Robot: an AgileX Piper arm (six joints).
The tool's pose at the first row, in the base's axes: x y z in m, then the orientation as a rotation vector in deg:
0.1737 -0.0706 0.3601 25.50 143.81 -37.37
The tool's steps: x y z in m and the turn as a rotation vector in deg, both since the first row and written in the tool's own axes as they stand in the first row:
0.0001 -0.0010 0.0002 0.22 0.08 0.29
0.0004 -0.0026 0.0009 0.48 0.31 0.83
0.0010 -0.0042 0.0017 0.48 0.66 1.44
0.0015 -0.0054 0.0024 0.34 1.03 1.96
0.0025 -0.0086 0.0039 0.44 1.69 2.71
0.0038 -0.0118 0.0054 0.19 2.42 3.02
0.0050 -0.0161 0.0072 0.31 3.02 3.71
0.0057 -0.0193 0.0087 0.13 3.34 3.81
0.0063 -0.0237 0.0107 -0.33 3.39 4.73
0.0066 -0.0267 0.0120 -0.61 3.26 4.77
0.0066 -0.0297 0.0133 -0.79 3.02 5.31
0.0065 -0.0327 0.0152 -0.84 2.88 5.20
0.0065 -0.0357 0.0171 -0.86 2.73 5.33
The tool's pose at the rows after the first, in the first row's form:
0.1733 -0.0715 0.3603 25.97 143.73 -37.54
0.1726 -0.0732 0.3601 26.83 143.68 -37.65
0.1718 -0.0748 0.3598 27.73 143.77 -37.39
0.1711 -0.0761 0.3594 28.48 143.94 -36.98
0.1695 -0.0793 0.3589 29.73 144.23 -36.77
0.1677 -0.0826 0.3582 30.34 144.84 -36.27
0.1656 -0.0869 0.3577 31.50 145.09 -36.10
0.1642 -0.0902 0.3574 31.71 145.38 -35.80
0.1627 -0.0948 0.3571 32.68 145.14 -34.84
0.1616 -0.0979 0.3570 32.57 145.06 -34.48
0.1609 -0.1011 0.3571 33.05 144.64 -34.05
0.1604 -0.1046 0.3568 32.83 144.57 -34.04
0.1599 -0.1081 0.3565 32.91 144.38 -33.98

